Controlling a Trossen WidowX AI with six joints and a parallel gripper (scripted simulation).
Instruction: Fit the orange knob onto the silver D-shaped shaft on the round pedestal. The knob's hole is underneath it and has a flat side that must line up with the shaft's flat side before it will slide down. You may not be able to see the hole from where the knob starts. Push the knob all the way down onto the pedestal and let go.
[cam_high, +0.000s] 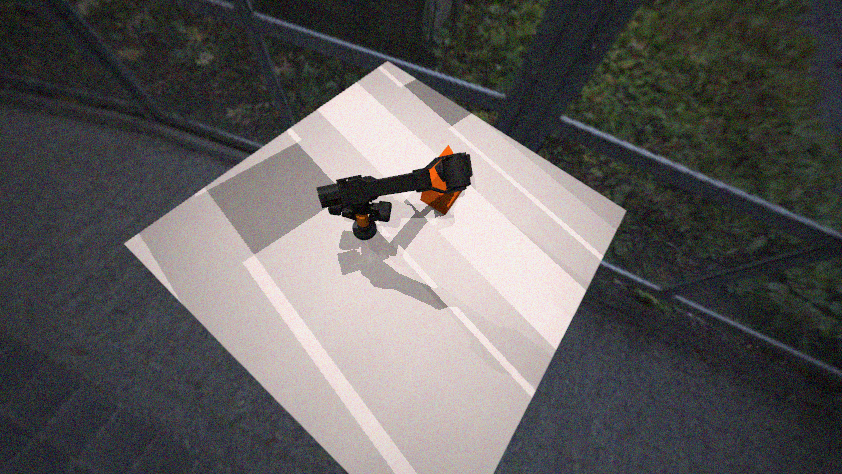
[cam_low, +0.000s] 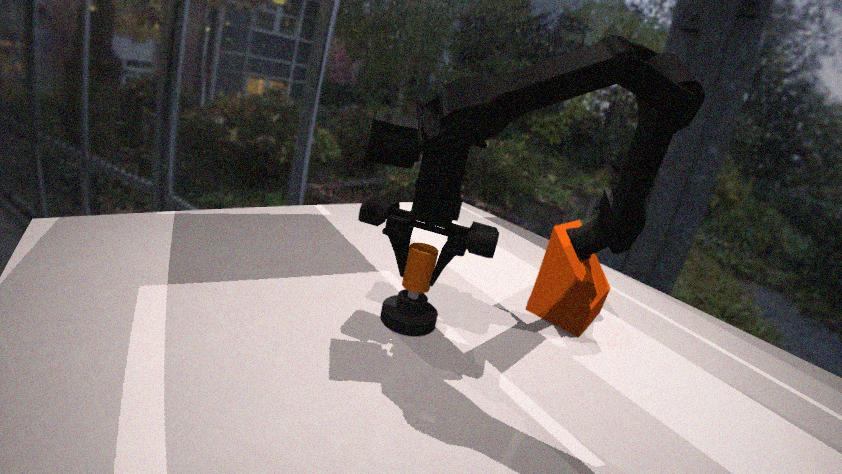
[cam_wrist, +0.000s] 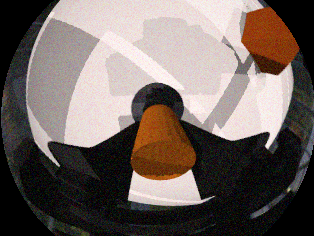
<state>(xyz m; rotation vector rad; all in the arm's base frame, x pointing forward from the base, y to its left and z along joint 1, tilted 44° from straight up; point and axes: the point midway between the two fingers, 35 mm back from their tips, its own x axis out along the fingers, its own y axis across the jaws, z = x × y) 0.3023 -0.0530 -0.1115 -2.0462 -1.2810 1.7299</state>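
Now: gripper tip 4 cm above the pedestal. Round my gripper tip: orange knob: 3 cm above.
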